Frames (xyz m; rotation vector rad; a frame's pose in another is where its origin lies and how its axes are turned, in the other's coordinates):
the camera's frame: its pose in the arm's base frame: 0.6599 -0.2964 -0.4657 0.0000 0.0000 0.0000
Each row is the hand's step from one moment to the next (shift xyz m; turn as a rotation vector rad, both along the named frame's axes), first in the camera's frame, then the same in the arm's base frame.
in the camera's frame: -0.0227 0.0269 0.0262 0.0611 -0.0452 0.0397
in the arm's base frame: -0.0227 0.0269 0.0262 0.0611 -0.0452 0.0397
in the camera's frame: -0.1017 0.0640 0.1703 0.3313 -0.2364 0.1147
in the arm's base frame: -0.1017 0.0640 0.1703 0.3313 -0.2364 0.1147
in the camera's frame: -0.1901 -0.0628 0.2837 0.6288 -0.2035 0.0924
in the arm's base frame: -0.1901 -0.0628 0.2837 0.6288 -0.2035 0.0924
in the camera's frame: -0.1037 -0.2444 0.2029 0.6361 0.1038 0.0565
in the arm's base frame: -0.1037 -0.2444 0.2029 0.6361 0.1038 0.0565
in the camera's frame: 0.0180 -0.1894 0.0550 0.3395 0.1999 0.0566
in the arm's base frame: 0.0180 -0.1894 0.0550 0.3395 0.1999 0.0566
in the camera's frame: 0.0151 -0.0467 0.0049 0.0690 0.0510 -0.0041
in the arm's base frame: 0.0151 -0.0467 0.0049 0.0690 0.0510 -0.0041
